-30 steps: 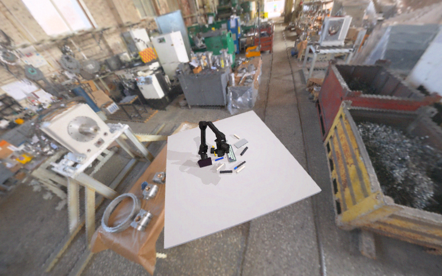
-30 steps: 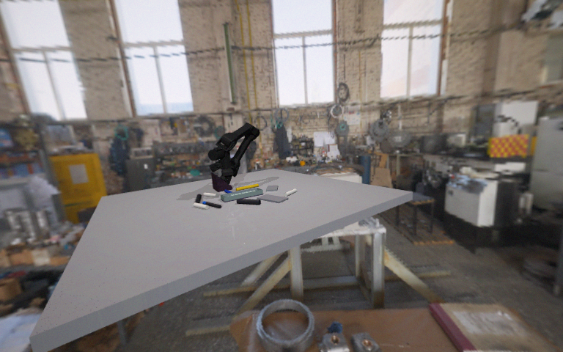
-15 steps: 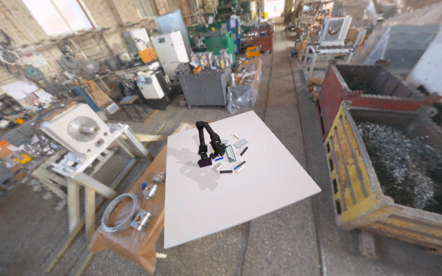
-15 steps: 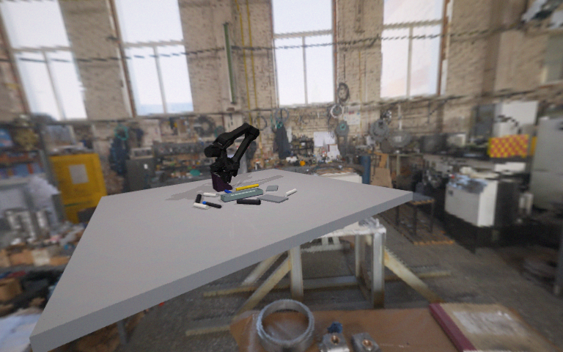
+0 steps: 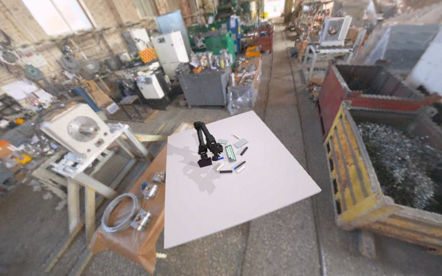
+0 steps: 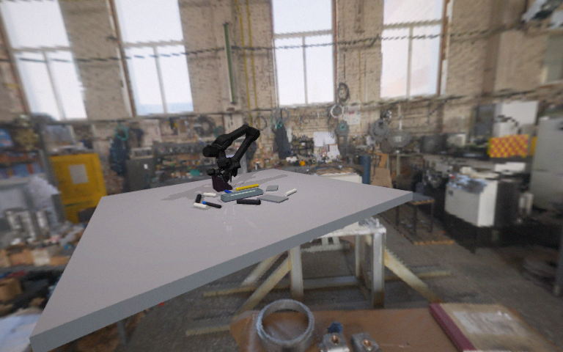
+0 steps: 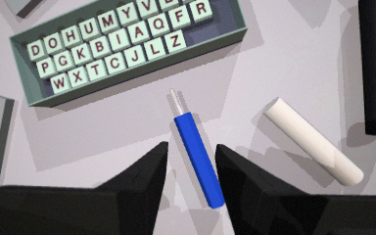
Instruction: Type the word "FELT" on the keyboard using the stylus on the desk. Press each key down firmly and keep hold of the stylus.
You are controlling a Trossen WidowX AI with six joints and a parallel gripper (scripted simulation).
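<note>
Right now the blue stylus is 60 mm below my gripper tip, 10 mm to the left of it and 10 mm ahead of it. The rest, counted from my gripper tip: stylus tip: 60 mm below, 40 mm ahead, 10 mm to the left; then blue-tipped black pen: 150 mm to the right, 140 mm ahead, 60 mm below; then yellow pencil: 130 mm to the left, 60 mm below, 50 mm behind.
</note>
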